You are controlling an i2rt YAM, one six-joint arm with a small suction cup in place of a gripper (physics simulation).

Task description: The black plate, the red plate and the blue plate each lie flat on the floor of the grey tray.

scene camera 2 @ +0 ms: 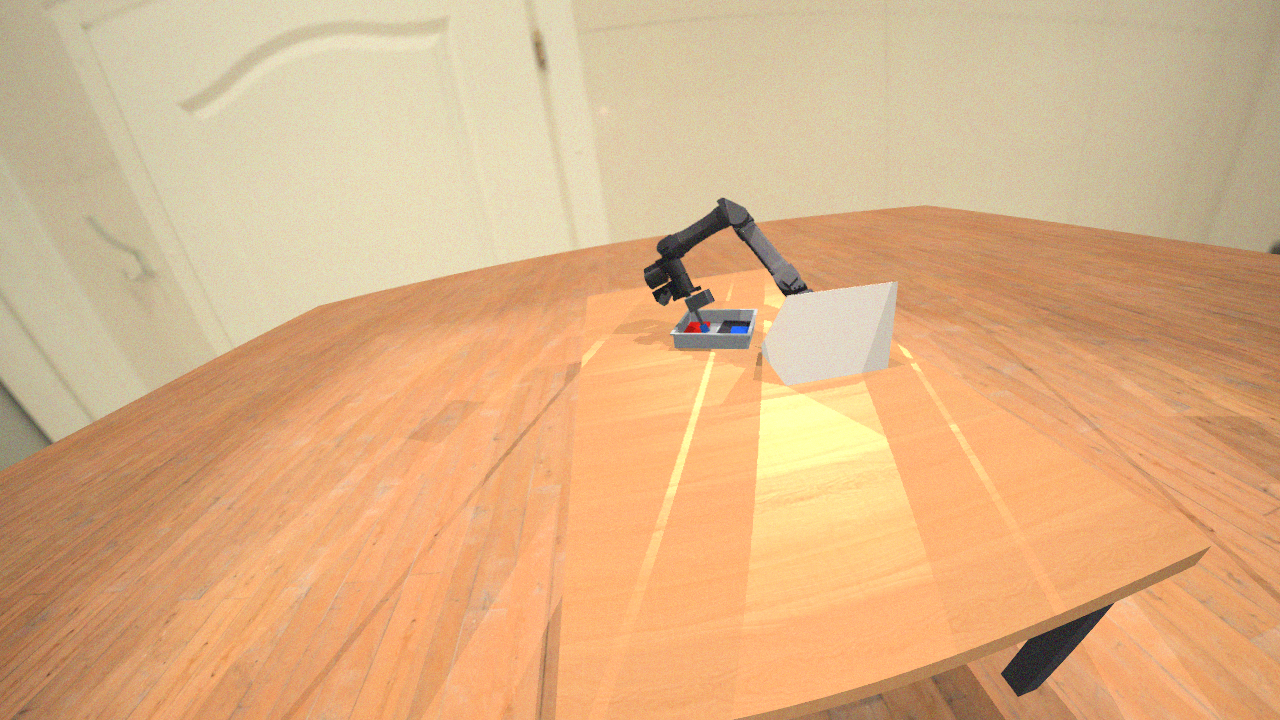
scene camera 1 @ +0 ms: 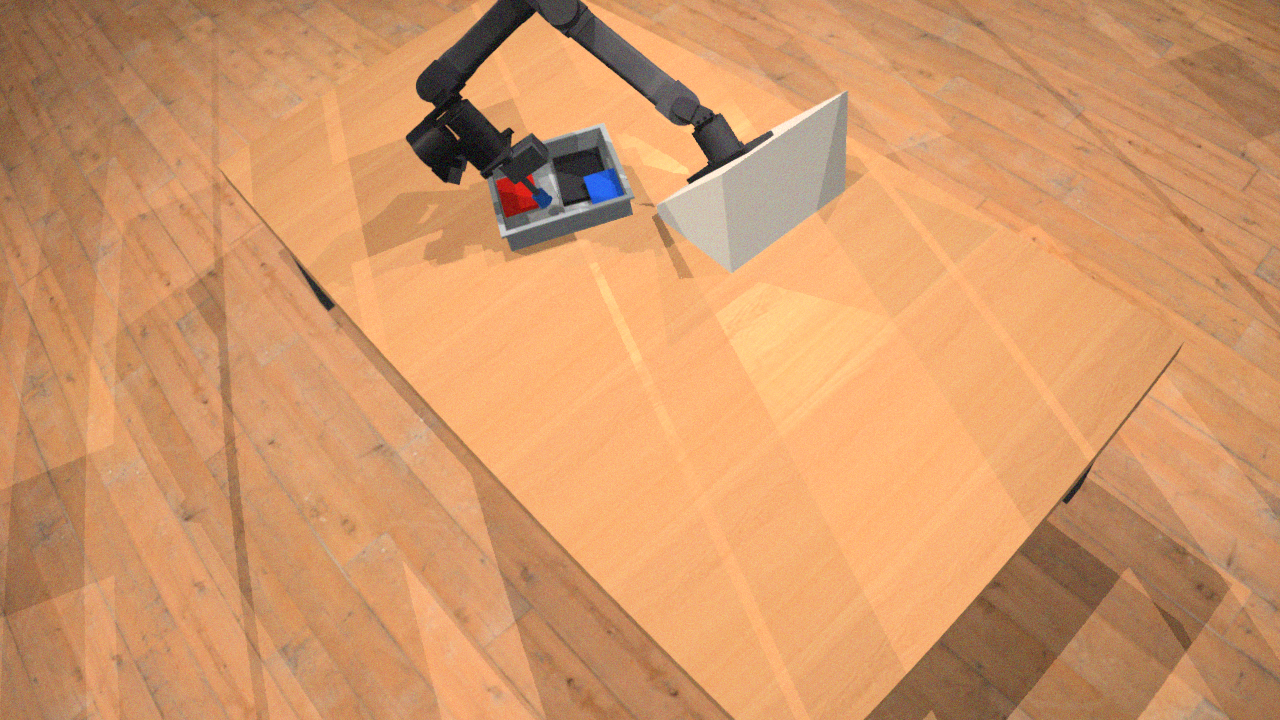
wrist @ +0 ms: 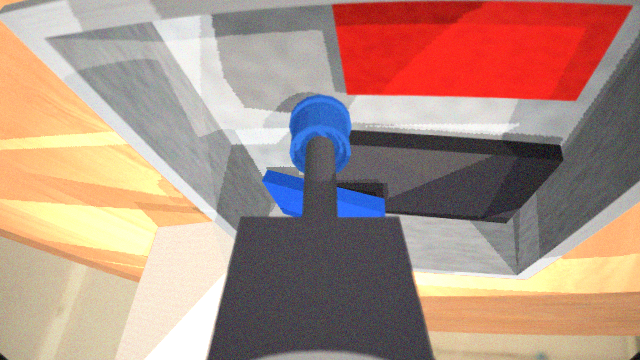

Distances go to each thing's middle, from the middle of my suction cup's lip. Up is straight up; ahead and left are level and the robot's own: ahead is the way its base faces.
Now: suction cup 1 cm short of the red plate (scene camera 1: 515, 199), 7 cm to the left of it and 2 cm above it. Also, from my suction cup: black plate (scene camera 1: 570, 169) 10 cm behind, 1 cm to the right, 2 cm below; grey tray (scene camera 1: 538, 225) 4 cm behind, 1 cm to the right, 1 cm below; blue plate (scene camera 1: 602, 186) 9 cm behind, 7 cm to the left, 1 cm below.
